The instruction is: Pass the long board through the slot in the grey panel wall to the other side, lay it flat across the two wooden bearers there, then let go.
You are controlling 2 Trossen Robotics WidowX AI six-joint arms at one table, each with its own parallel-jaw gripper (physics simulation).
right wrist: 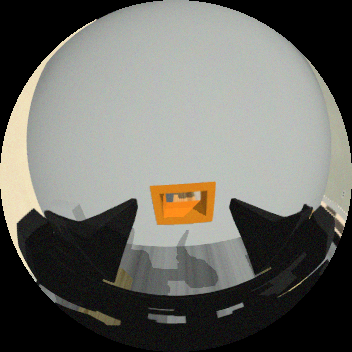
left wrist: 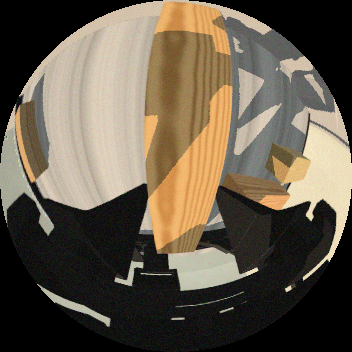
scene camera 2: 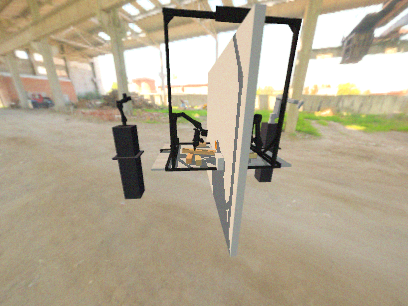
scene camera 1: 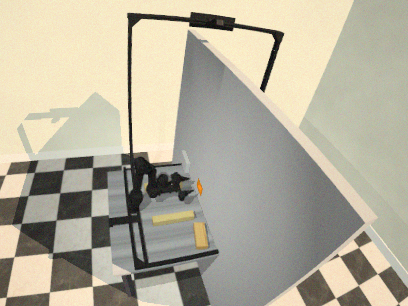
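Pixels of known places: left gripper, fingertip midpoint: [left wrist: 182, 189] [scene camera 2: 194, 150]; right gripper, fingertip midpoint: [right wrist: 185, 204] [scene camera 1: 191, 184]; left arm's base, link origin: [left wrist: 155, 247]; right arm's base, link origin: [scene camera 2: 258, 150] [scene camera 1: 133, 209].
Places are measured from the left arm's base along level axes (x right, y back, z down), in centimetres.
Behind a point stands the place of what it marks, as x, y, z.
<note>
My left gripper [scene camera 2: 195, 148] {4.0, -21.1, -3.2} [left wrist: 182, 189] {4.0, -21.1, -3.2} is shut on the long board [left wrist: 192, 120] {4.2, -26.7, -3.1}, gripping it near one end; the board points towards the grey panel wall [scene camera 1: 260, 175] {-40.4, -48.3, -66.2} [scene camera 2: 225, 100] {34.6, -43.3, -51.2} [right wrist: 175, 100] {4.5, -48.3, -23.1}. The slot has an orange frame [scene camera 1: 200, 187] {5.9, -46.9, -6.0} [scene camera 2: 216, 145] {8.4, -43.1, -8.9} [right wrist: 182, 186] {4.4, -48.4, -11.5}. Some wood shows through its opening in the right wrist view; no board sticks out on that side. My right gripper [scene camera 1: 191, 187] {4.3, -54.2, -12.2} [right wrist: 185, 204] {4.3, -54.2, -12.2} is open and empty, facing the slot from the other side. One yellow wooden bearer [scene camera 1: 173, 218] {-12.2, -68.9, -2.5} lies there; the other is mostly hidden under the right arm.
An orange-tan block [scene camera 1: 201, 236] {-27.0, -55.7, -1.9} lies by the wall on the right arm's side. Wooden blocks [left wrist: 257, 190] {14.9, -19.4, -2.2} [left wrist: 287, 165] {19.6, -23.9, -2.7} and another wooden piece [left wrist: 32, 140] {-22.5, -27.9, 0.2} lie around the board on the left arm's side. A pale block [scene camera 1: 185, 161] {29.9, -51.2, -7.6} [scene camera 2: 219, 161] {41.5, -39.6, -5.2} stands at the wall. A black frame surrounds the table.
</note>
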